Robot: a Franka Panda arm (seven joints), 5 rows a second.
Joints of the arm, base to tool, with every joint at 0 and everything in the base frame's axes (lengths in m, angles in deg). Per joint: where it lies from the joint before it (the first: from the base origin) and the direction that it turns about. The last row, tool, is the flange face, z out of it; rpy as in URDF.
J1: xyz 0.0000 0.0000 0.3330 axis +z
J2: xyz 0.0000 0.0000 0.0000 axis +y
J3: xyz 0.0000 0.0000 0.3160 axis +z
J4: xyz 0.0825 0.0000 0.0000 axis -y
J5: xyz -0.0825 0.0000 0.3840 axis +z
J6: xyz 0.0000 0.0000 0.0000 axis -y
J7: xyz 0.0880 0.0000 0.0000 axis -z
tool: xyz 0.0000 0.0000 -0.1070 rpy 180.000 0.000 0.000
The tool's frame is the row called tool.
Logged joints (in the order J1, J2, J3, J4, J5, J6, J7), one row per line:
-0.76, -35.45, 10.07, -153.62, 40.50, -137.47, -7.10
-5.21, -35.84, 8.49, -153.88, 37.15, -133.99, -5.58
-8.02, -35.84, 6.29, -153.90, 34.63, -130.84, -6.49
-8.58, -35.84, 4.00, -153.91, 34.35, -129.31, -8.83
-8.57, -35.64, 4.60, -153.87, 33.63, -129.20, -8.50
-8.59, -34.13, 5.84, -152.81, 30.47, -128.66, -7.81
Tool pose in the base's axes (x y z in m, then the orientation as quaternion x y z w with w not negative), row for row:
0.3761, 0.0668, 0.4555, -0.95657, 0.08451, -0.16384, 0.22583
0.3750, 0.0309, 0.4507, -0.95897, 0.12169, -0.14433, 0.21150
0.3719, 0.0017, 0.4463, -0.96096, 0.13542, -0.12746, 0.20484
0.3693, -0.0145, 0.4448, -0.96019, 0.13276, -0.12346, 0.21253
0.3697, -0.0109, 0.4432, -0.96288, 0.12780, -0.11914, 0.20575
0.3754, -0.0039, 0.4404, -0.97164, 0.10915, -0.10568, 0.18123
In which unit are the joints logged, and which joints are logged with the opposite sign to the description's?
The joints are logged in degrees. Opposite sign: J6.
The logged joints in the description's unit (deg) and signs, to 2 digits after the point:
-0.76, -35.45, 10.07, -153.62, 40.50, 137.47, -7.10
-5.21, -35.84, 8.49, -153.88, 37.15, 133.99, -5.58
-8.02, -35.84, 6.29, -153.90, 34.63, 130.84, -6.49
-8.58, -35.84, 4.00, -153.91, 34.35, 129.31, -8.83
-8.57, -35.64, 4.60, -153.87, 33.63, 129.20, -8.50
-8.59, -34.13, 5.84, -152.81, 30.47, 128.66, -7.81

